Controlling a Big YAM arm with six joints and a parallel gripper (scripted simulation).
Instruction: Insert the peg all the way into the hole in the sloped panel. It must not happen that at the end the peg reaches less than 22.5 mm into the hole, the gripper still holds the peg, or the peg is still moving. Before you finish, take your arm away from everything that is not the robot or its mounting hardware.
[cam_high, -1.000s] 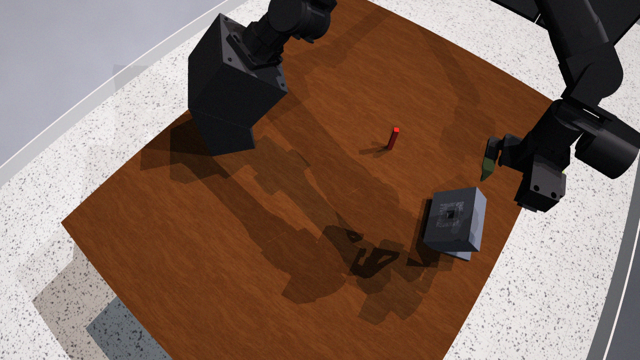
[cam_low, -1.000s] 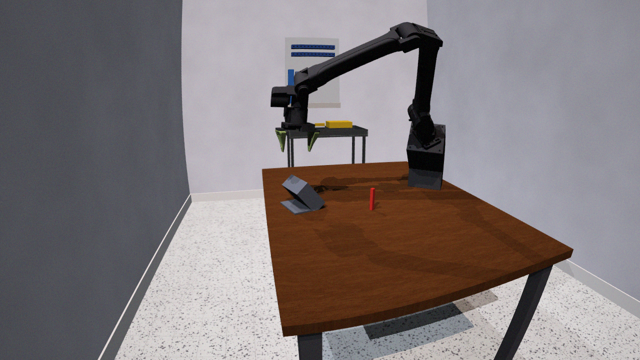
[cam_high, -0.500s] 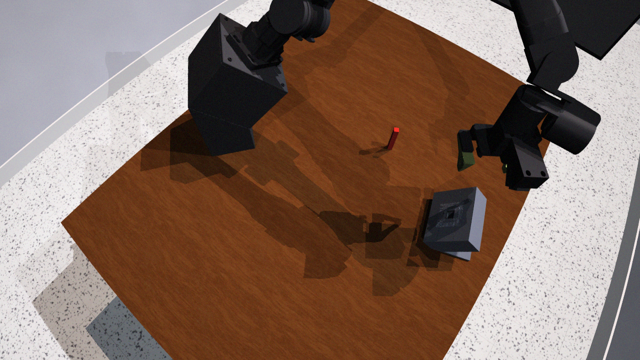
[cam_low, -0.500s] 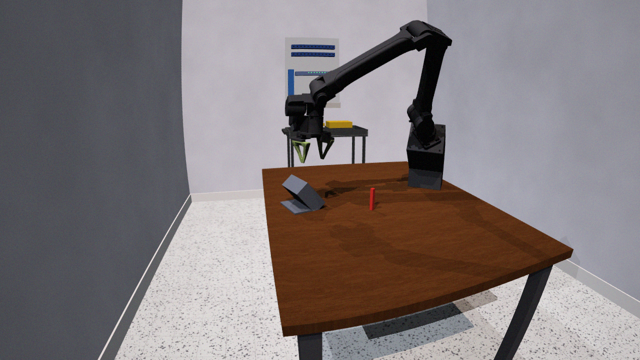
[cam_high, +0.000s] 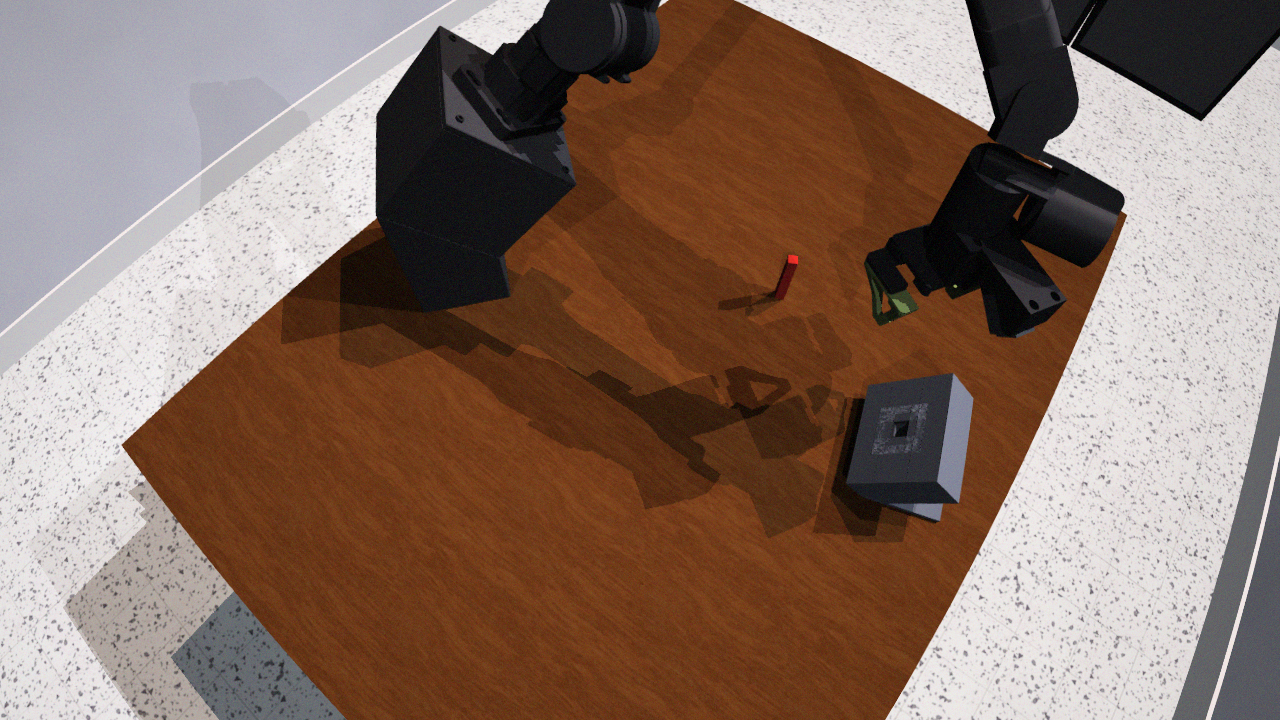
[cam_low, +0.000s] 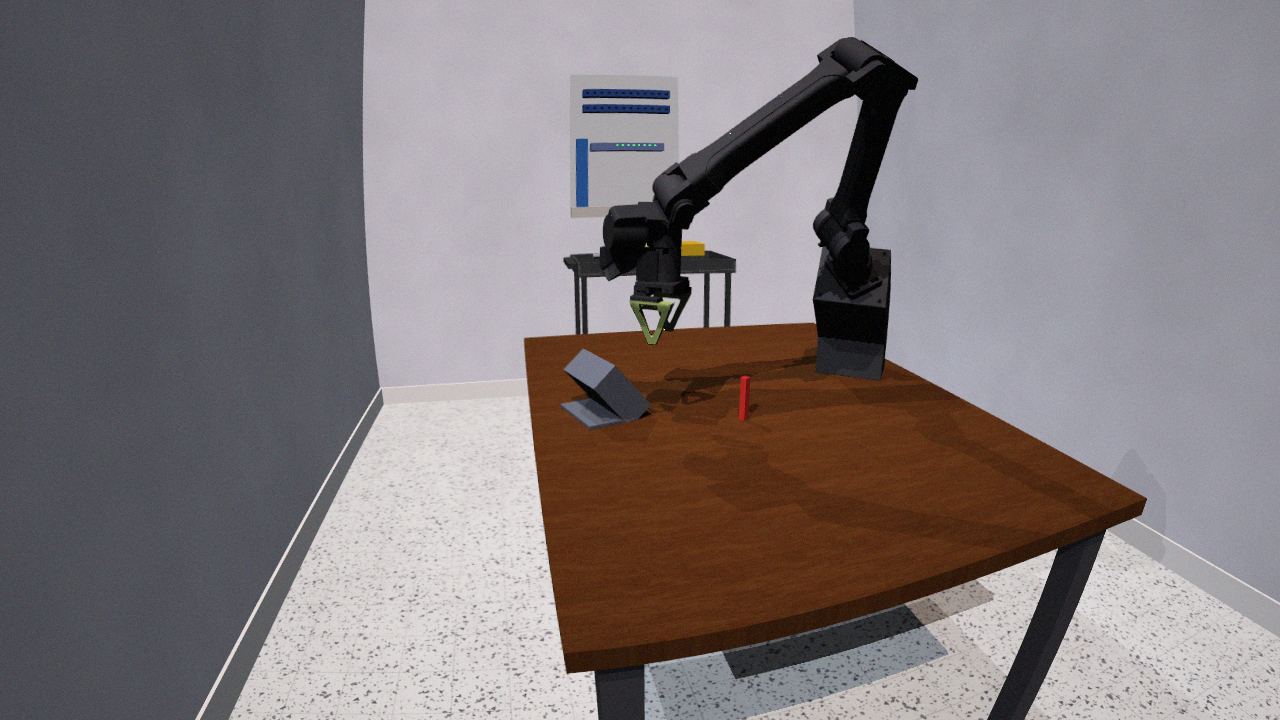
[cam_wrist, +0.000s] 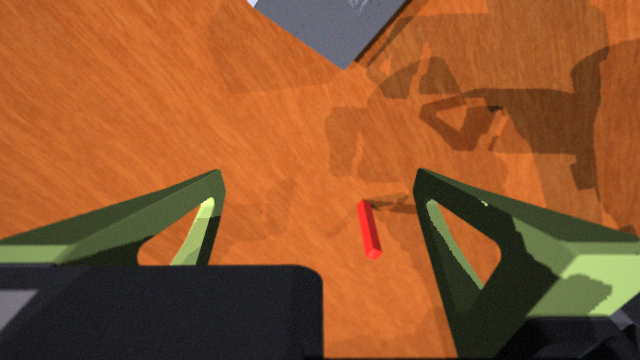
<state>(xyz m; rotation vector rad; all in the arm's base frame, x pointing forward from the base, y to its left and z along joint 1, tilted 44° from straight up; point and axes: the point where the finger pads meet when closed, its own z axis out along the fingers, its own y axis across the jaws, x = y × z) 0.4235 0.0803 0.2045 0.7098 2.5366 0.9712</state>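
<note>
My gripper is now 150 mm past the red peg and 120 mm above it.
</note>
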